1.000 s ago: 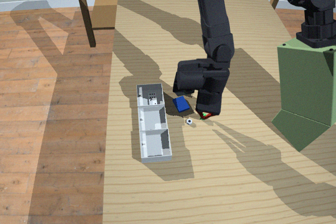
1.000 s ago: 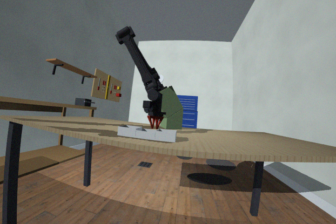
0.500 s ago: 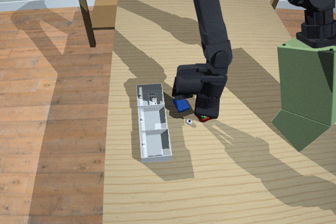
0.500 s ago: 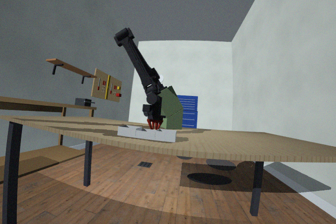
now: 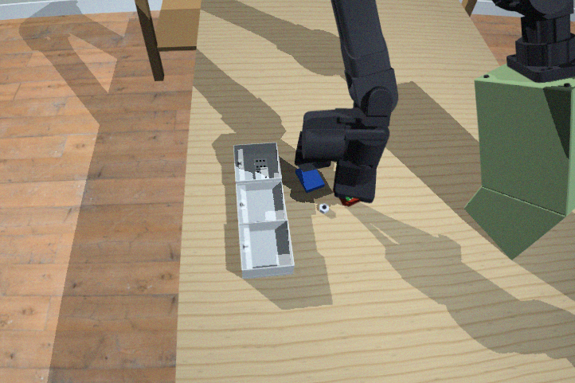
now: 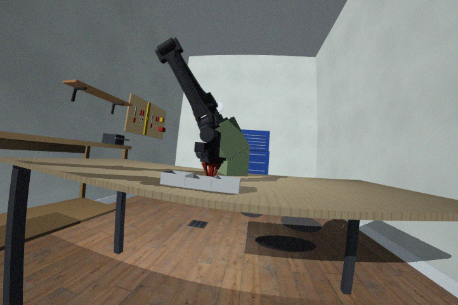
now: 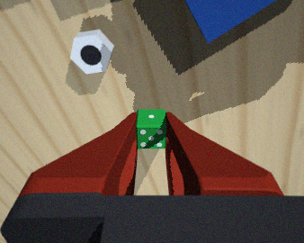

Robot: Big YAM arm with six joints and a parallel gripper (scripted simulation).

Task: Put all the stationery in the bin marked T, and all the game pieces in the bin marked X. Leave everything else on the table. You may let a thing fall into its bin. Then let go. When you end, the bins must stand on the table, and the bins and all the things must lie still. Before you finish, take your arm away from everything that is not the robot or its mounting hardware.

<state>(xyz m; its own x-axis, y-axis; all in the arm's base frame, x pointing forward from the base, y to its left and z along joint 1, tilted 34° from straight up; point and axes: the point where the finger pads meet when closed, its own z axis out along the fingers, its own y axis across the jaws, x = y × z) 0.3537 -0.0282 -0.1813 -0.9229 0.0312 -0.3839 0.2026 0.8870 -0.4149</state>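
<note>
Now: the hex nut 5 cm ahead of my hand, 2 cm to the left of it and 1 cm below it. From my hand the other things lie so: black-and-white eraser: 14 cm to the right, 5 cm ahead; flat blue block: 7 cm ahead, 5 cm to the right; green die: right at my hand.
</note>
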